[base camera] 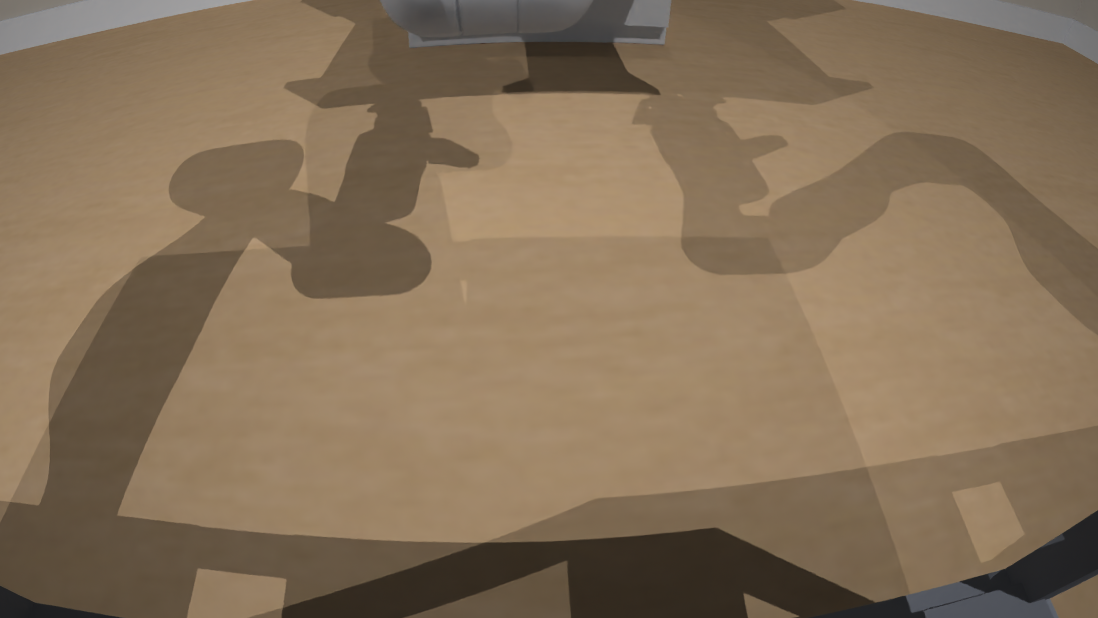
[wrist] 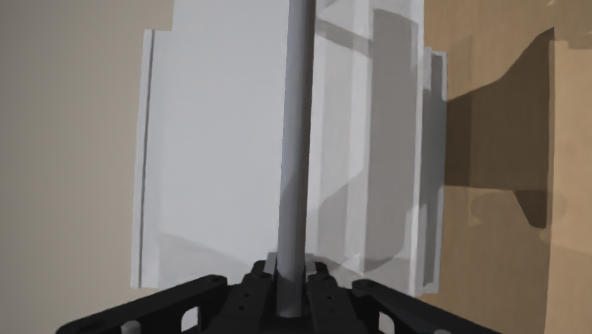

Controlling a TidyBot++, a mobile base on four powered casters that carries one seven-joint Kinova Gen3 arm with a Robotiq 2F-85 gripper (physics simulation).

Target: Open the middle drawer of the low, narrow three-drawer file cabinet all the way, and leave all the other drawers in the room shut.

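Frame: origin at the arm's base, x left, y back, z up, level; metres.
Where they show: gripper, fingertip midpoint: [wrist: 290, 269].
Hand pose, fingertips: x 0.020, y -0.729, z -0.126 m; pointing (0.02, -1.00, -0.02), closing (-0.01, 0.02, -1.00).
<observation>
After its pixels a point has its place.
The middle drawer's front [wrist: 225, 125] @[y -0.731, x -0.062, z -0.085 m] stands well out from the low white file cabinet [base camera: 649, 16] @[y -1.030, x -0.217, z -0.338 m] [wrist: 435, 175] @[y -1.044, x -0.033, z -0.379 m] in the wrist view. Edges of the cabinet show behind it on the left and right, and the drawer front hides the other drawers' handles. The long grey bar handle [wrist: 296, 150] @[y -0.693, x -0.048, z -0.126 m] runs up the middle of the wrist view. My gripper [wrist: 290, 269] @[y -0.729, x 0.020, z -0.126 m] is shut on this handle near the bottom of the view. In the base view, the cabinet's lower edge is at the top, partly behind my arm, and the gripper does not show.
The beige wall [wrist: 70, 150] @[y -1.592, x -0.054, z 0.668 m] is at the left of the wrist view. The wooden floor [base camera: 576, 368] @[y -0.378, x -0.043, z -0.396 m] [wrist: 500, 260] @[y -0.902, x 0.068, z -0.396 m] carries broad shadows of the arm and base. A white baseboard [base camera: 92, 29] @[y -1.514, x 1.151, z -0.386 m] runs along the wall at the back. Dark parts of my base [base camera: 1064, 564] @[y -0.139, x -0.230, z -0.252 m] show at the lower right.
</observation>
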